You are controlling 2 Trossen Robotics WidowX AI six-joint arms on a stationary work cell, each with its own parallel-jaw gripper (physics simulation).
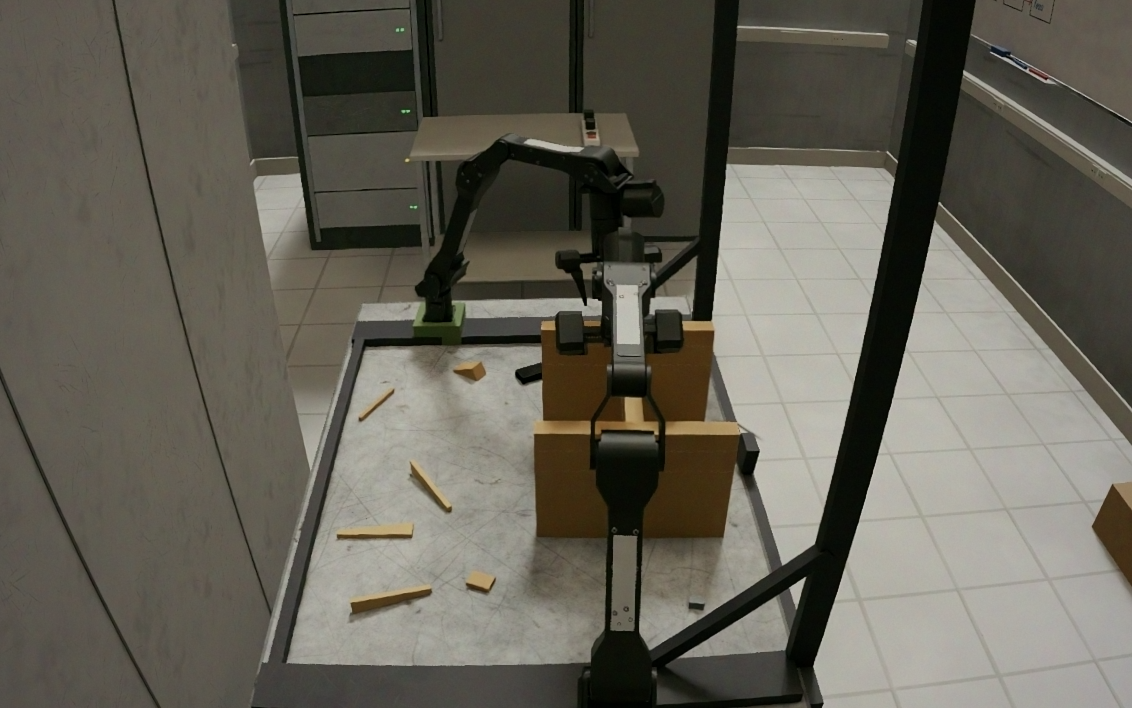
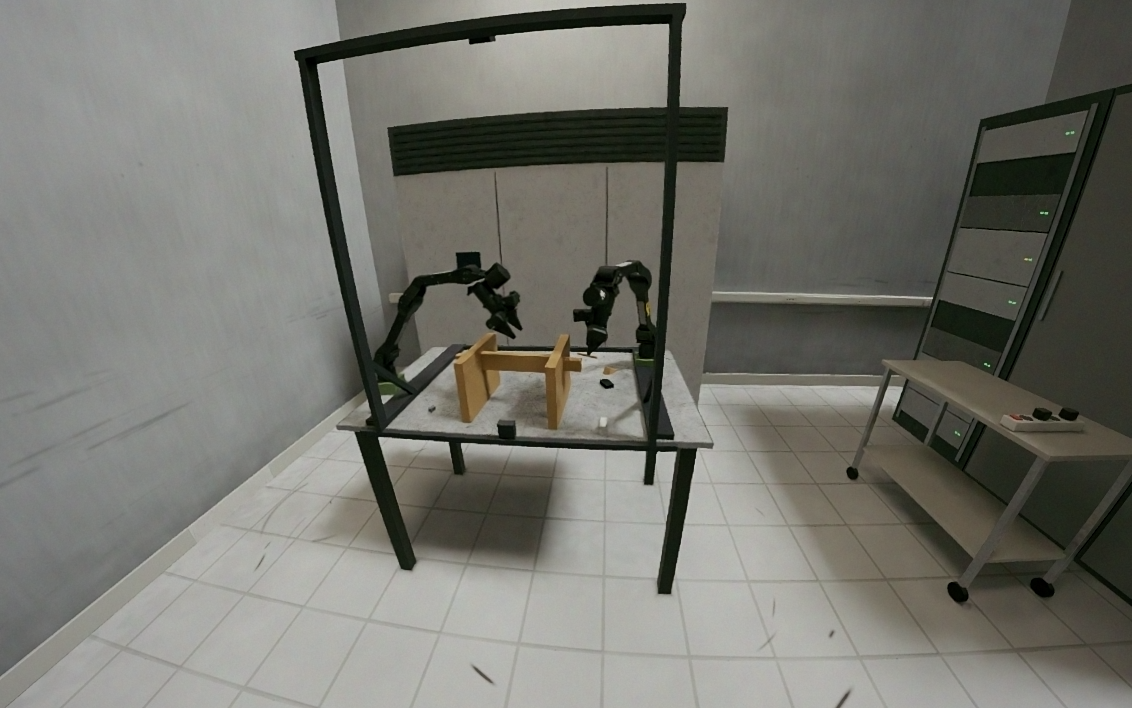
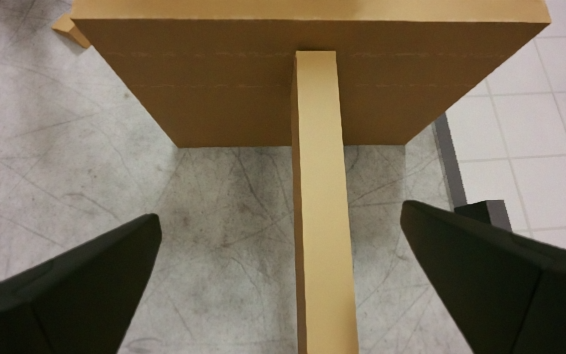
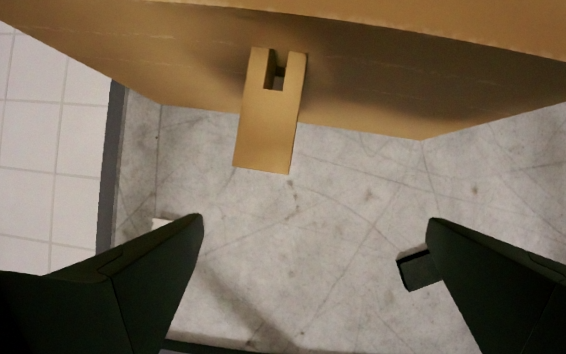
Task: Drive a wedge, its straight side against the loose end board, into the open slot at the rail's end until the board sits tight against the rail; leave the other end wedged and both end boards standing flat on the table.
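Frame: origin at the left arm's base, x ahead, y left, z up, level; millimetres.
Seen in the pictures: left gripper, fingertip midpoint: (image 2: 518, 334) (image 3: 282, 218); right gripper, fingertip midpoint: (image 2: 587, 349) (image 4: 315, 226); right arm's base, link origin: (image 1: 439, 314) (image 2: 646, 356).
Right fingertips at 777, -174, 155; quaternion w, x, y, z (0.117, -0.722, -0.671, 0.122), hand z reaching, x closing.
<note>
A point is followed by its place in that frame, as x, y, z.
The loose end board (image 1: 559, 375) @[690, -63, 70] (image 2: 557, 392) @[671, -311, 73] (image 3: 225, 100) @[681, -109, 69] (image 4: 200, 75) @[685, -242, 77] stands upright on the table. The rail (image 1: 634, 410) @[473, -139, 142] (image 2: 517, 361) @[543, -167, 120] (image 3: 325, 200) @[561, -157, 142] (image 4: 265, 130) @[735, -194, 131] passes through it, and its open slot (image 4: 273, 82) shows beyond the board. The other end board (image 1: 567, 484) @[410, -21, 67] (image 2: 475, 392) @[400, -211, 33] stands upright; its wedge cannot be made out. Several wooden wedges, among them two long ones (image 1: 375, 531) @[468, 281, -39] (image 1: 390, 598) @[318, 263, -34], lie on the table. My left gripper (image 2: 515, 331) @[550, -126, 203] (image 3: 282, 218) @[550, -126, 203] is open above the rail between the boards. My right gripper (image 2: 593, 348) @[777, -174, 155] (image 4: 315, 226) @[777, -174, 155] is open and empty beyond the slotted end.
A black block (image 1: 528, 374) @[852, -32, -33] (image 2: 606, 384) @[862, -62, -33] (image 4: 417, 271) @[867, -54, -33] and a white piece (image 2: 602, 422) @[809, -319, -36] (image 4: 161, 222) @[802, -331, -36] lie near the loose board. A small wooden block (image 1: 480, 581) @[333, 126, -38] and a small grey piece (image 1: 696, 605) @[224, -177, -39] lie elsewhere on the table. A dark frame post (image 1: 722, 150) @[929, -428, 382] (image 2: 667, 208) @[931, -439, 588] rises at the table's edge.
</note>
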